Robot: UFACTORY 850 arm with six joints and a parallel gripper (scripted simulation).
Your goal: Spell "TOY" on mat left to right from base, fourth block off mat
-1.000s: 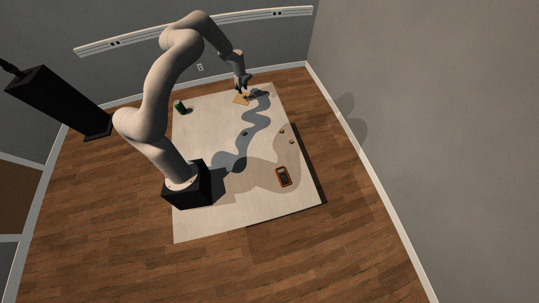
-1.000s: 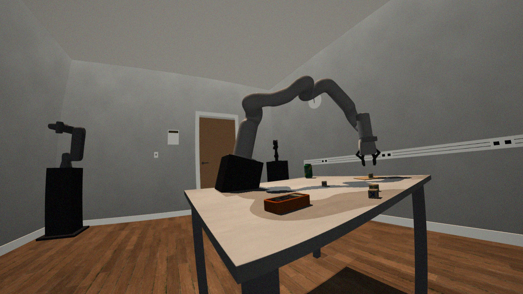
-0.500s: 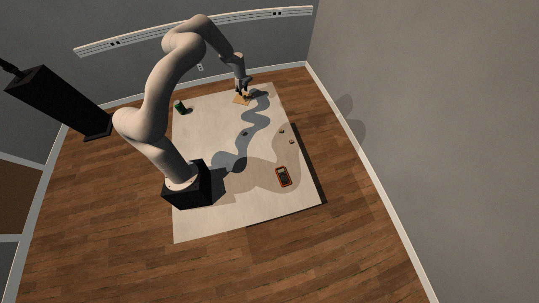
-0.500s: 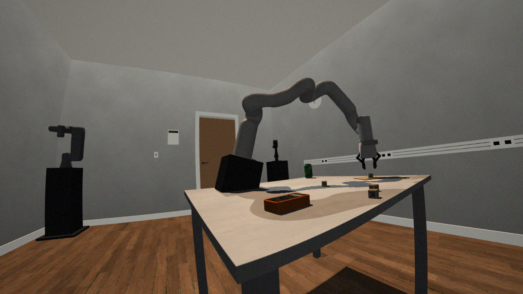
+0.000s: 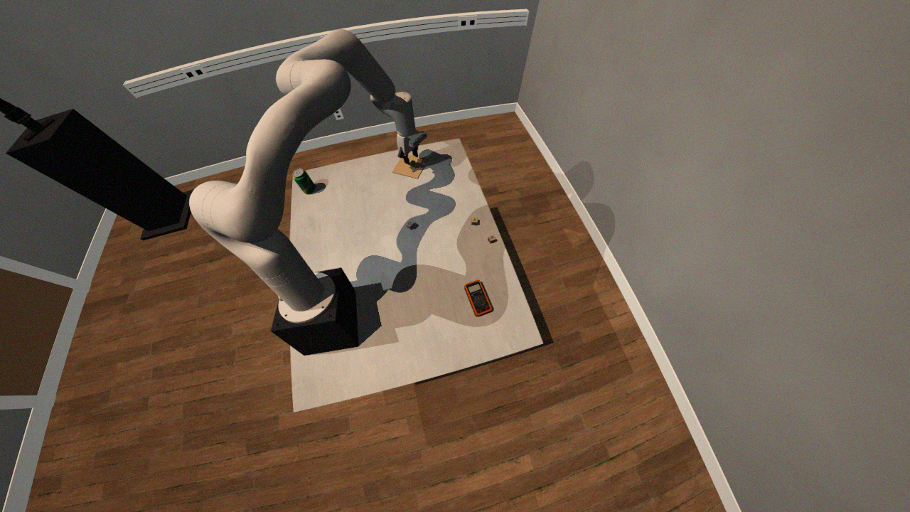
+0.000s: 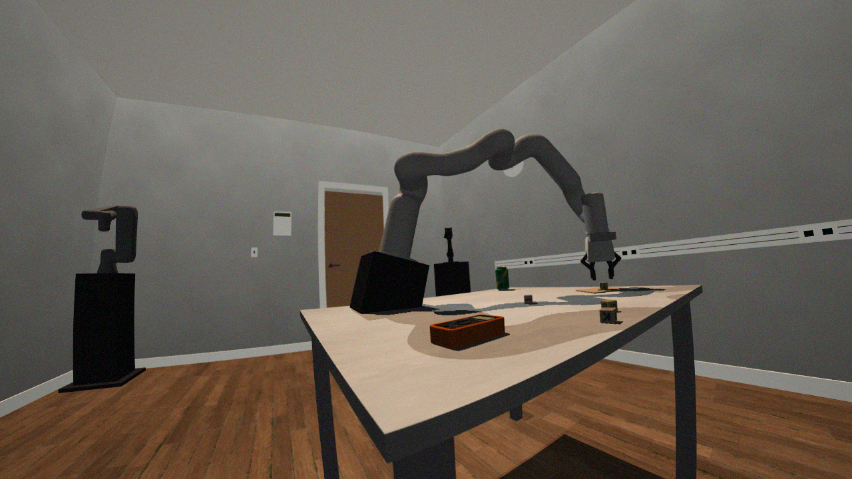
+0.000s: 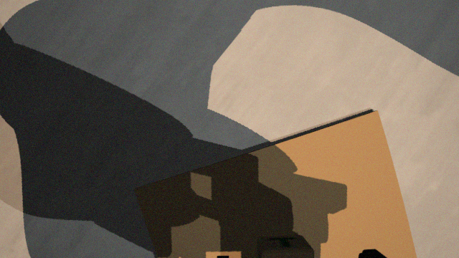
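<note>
Right now the block is 40 mm below my hand. Round my hand: orange multimeter 750 mm to the right, 120 mm ahead, 40 mm below; then green soda can 530 mm behind, 10 mm to the right; then tan square mat 60 mm below, 10 mm behind.
</note>
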